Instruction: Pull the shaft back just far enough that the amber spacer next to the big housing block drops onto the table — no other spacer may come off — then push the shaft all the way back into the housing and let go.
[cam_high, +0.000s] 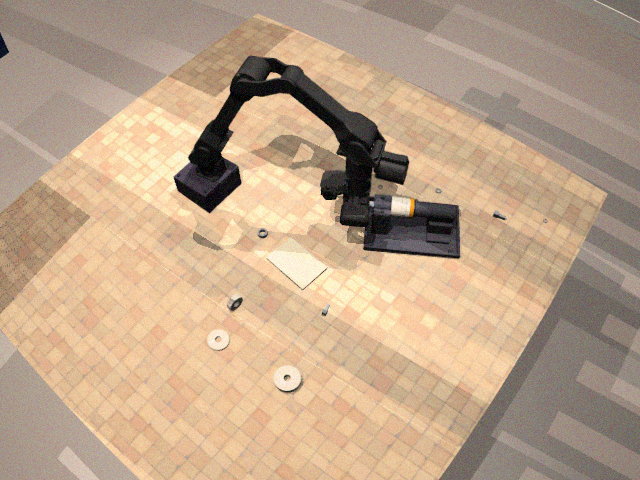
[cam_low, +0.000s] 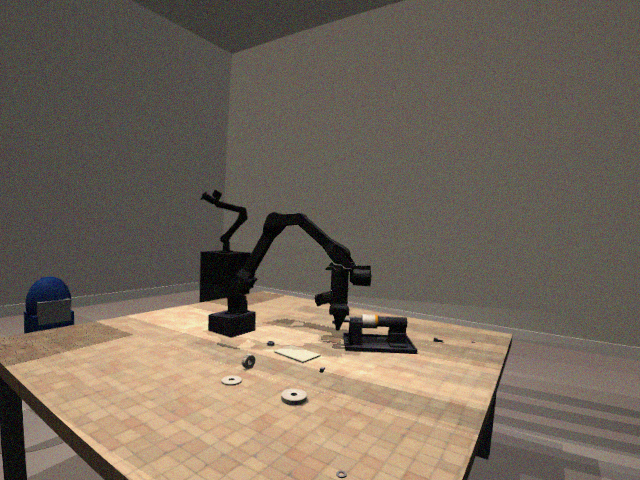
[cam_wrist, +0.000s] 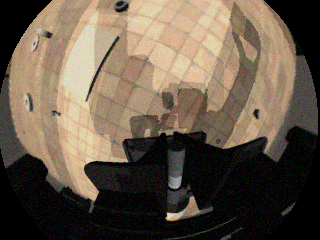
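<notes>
Right now my gripper tip is 60 mm short of the grey shaft, 30 mm to the right of it and 30 mm below it. From my gripper tip the other things lie so: white spacer: 90 mm ahead, 40 mm to the left, 30 mm above; pale flat card: 170 mm to the right, 60 mm behind, 40 mm below; amber spacer: 120 mm ahead, 50 mm to the left, 30 mm above.
</notes>
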